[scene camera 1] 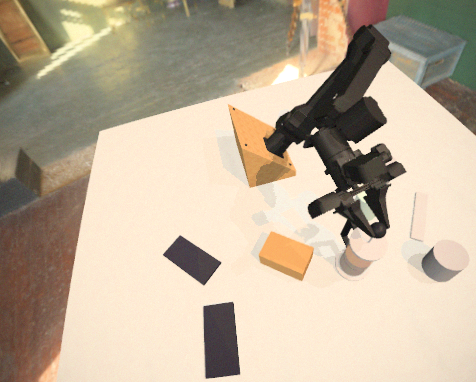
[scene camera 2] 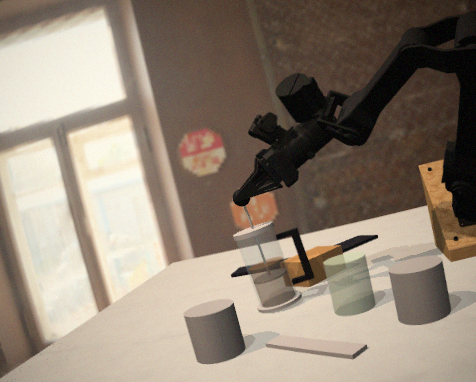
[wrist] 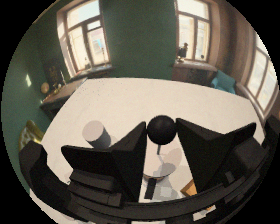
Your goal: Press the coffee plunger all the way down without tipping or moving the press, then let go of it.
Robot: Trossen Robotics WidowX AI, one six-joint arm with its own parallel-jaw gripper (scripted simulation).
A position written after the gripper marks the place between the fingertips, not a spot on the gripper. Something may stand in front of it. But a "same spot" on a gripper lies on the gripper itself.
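The gripper is visible in scene camera 2 (237, 197), in the wrist view and in scene camera 1. A spot on the gripper (scene camera 1: 349, 209) is the same spot as (wrist: 204, 171).
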